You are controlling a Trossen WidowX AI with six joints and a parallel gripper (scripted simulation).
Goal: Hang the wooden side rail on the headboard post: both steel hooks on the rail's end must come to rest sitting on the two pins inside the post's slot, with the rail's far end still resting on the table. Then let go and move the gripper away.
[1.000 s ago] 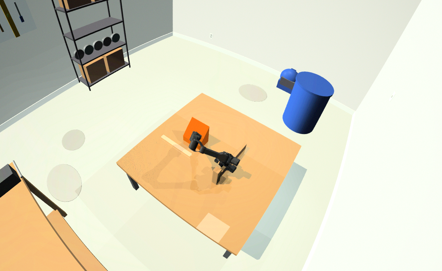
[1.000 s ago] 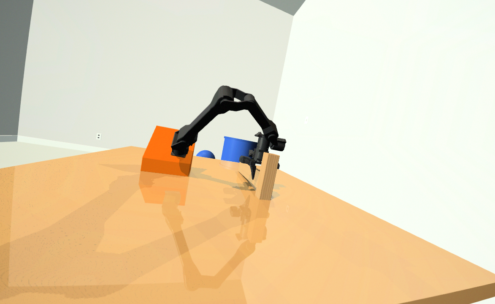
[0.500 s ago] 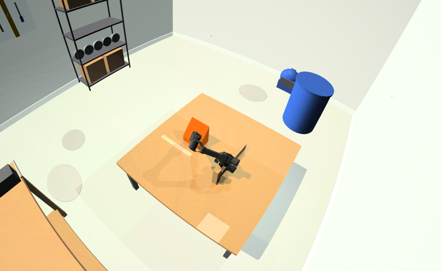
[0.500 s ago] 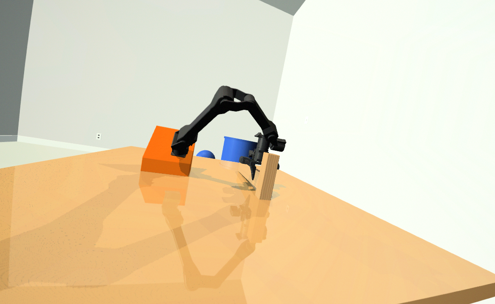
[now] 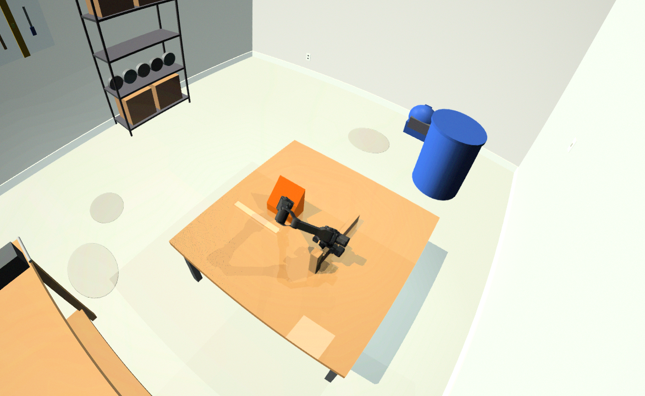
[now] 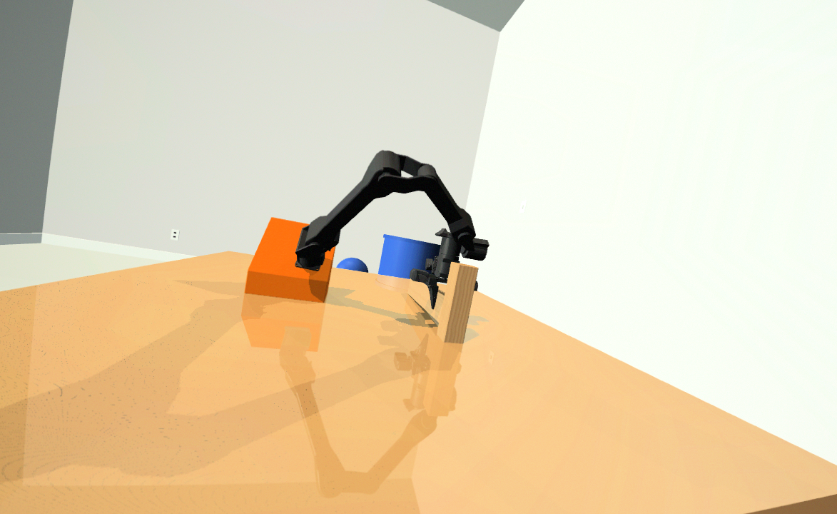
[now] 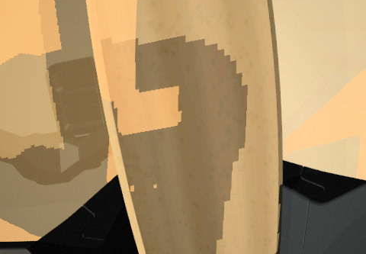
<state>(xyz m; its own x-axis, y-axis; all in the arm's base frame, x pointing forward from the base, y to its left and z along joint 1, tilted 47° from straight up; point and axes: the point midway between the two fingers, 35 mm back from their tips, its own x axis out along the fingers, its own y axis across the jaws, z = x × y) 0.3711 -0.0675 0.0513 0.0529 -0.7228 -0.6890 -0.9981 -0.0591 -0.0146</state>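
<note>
Right now my gripper tip is 12 cm to the left of the headboard post and 5 cm below it.
</note>
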